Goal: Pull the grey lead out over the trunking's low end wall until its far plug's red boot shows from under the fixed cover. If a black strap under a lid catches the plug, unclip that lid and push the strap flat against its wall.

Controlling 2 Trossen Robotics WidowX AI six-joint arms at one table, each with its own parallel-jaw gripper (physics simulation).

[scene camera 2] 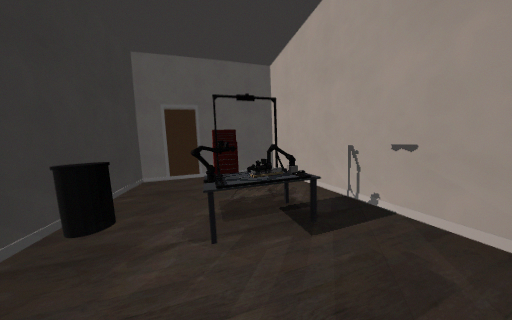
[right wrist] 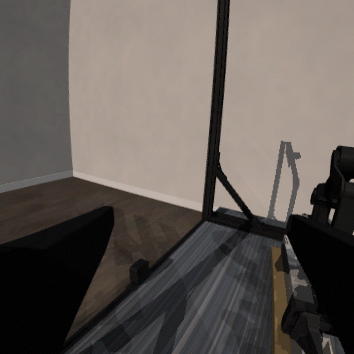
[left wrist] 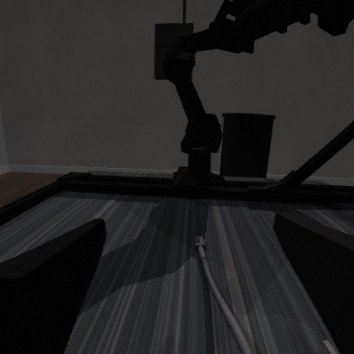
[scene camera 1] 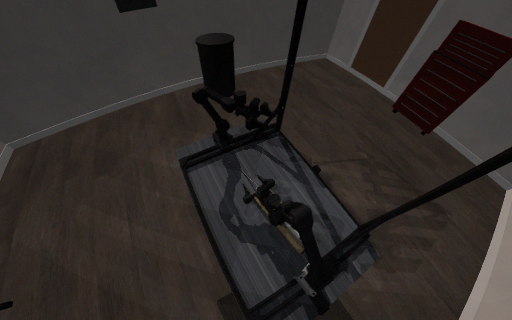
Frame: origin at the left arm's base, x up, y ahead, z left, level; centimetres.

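Seen in the pictures: left gripper, between the fingertips: (scene camera 2: 249, 168) (left wrist: 190, 224) (scene camera 1: 250, 179); right gripper, between the fingertips: (scene camera 2: 234, 148) (right wrist: 202, 219) (scene camera 1: 272, 121); left arm's base, origin of its link: (scene camera 2: 292, 165) (right wrist: 318, 220) (scene camera 1: 313, 279); right arm's base, origin of its link: (scene camera 2: 210, 179) (left wrist: 197, 174) (scene camera 1: 223, 137).
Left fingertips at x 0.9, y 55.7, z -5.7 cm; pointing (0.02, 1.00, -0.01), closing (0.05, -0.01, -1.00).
Offsets run from my left fingertips to a thing's top centre. "*": to the spot under its first point. Level surfaces: height alone.
The grey lead {* dx -9.5, dy +5.7, dz -3.0 cm} (scene camera 1: 248, 176) (left wrist: 219, 299) lies along the table, its near plug {dx -10.0, dy +12.4, dz -2.8 cm} (left wrist: 200, 242) flat on the surface. The trunking (right wrist: 298, 274) stands on a wooden board {dx -8.5 cm} (scene camera 1: 291, 238) (right wrist: 278, 300); the left arm covers much of it in scene camera 1. The cover, lids, strap and red boot cannot be made out. My left gripper (scene camera 1: 252, 181) (left wrist: 190, 224) is open and empty, above the lead beyond the board's end; the lead runs below and between its spread fingers in the left wrist view. My right gripper (right wrist: 202, 219) is open and empty, held high near its own base, away from the lead.
A black frame post (scene camera 1: 292, 60) (right wrist: 216, 110) rises at the table edge near the right arm in scene camera 1. A small dark block {* dx -6.2, dy -15.7, dz -40.4 cm} (scene camera 1: 316, 169) (right wrist: 139, 271) sits at the table's side edge. A black bin (scene camera 1: 217, 62) (scene camera 2: 84, 200) (left wrist: 247, 145) stands on the floor.
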